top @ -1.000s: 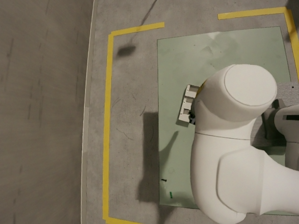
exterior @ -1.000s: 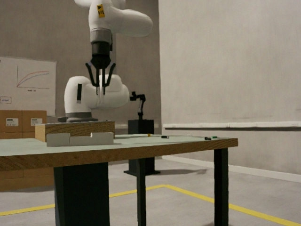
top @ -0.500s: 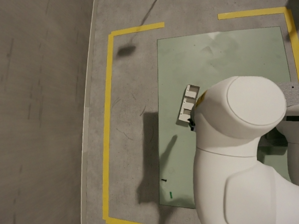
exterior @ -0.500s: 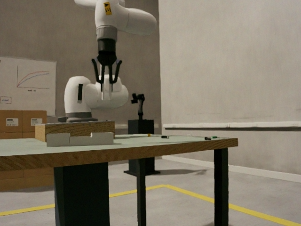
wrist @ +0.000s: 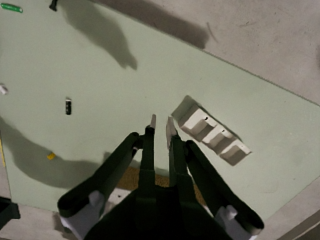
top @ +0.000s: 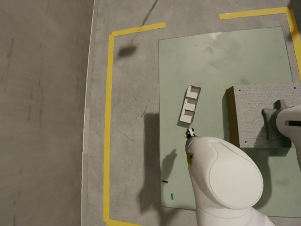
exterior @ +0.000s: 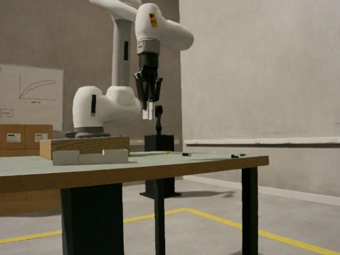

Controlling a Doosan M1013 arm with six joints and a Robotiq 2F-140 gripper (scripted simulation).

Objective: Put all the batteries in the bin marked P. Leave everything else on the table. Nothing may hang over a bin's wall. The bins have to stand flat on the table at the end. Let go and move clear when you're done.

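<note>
Now: hand 110 mm short of the thin green stick, 410 mm to the right of it and 190 mm above it. Also, from my hand: small black screw (140 mm ahead, 310 mm to the left, 190 mm below); then small white piece (120 mm behind, 460 mm to the left, 180 mm below); then yellow piece (330 mm behind, 330 mm to the left, 180 mm below).
</note>
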